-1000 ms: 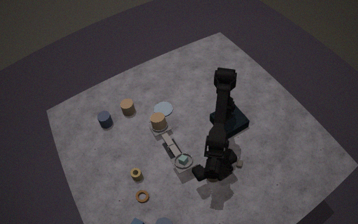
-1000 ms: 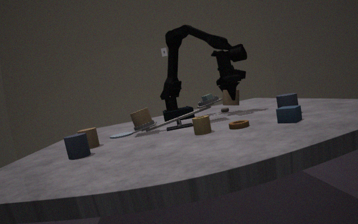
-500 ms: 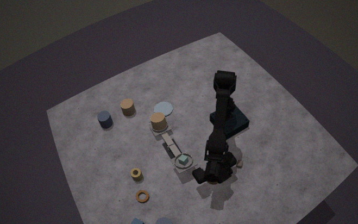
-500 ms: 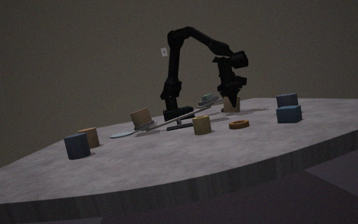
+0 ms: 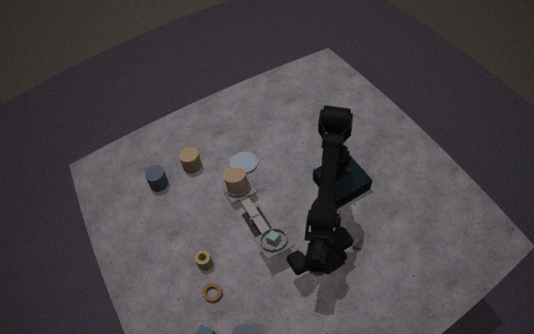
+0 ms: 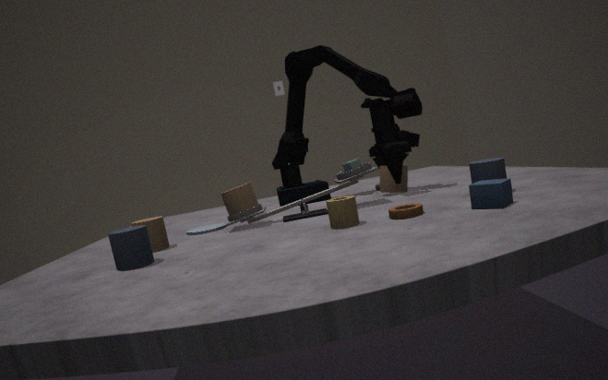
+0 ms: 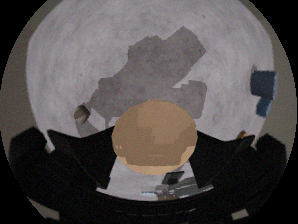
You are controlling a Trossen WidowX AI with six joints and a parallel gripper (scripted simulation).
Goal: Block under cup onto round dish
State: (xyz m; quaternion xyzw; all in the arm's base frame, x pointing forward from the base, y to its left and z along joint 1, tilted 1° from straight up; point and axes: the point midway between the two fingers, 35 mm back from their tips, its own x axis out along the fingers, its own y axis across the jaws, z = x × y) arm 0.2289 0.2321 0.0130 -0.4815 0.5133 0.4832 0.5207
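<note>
The pale teal block is 80 mm ahead of my gripper tip, 120 mm to the right of it and 60 mm above it. From my gripper tip the other things lie so: round dish (20 mm behind, 480 mm to the right, 20 mm below).
</note>
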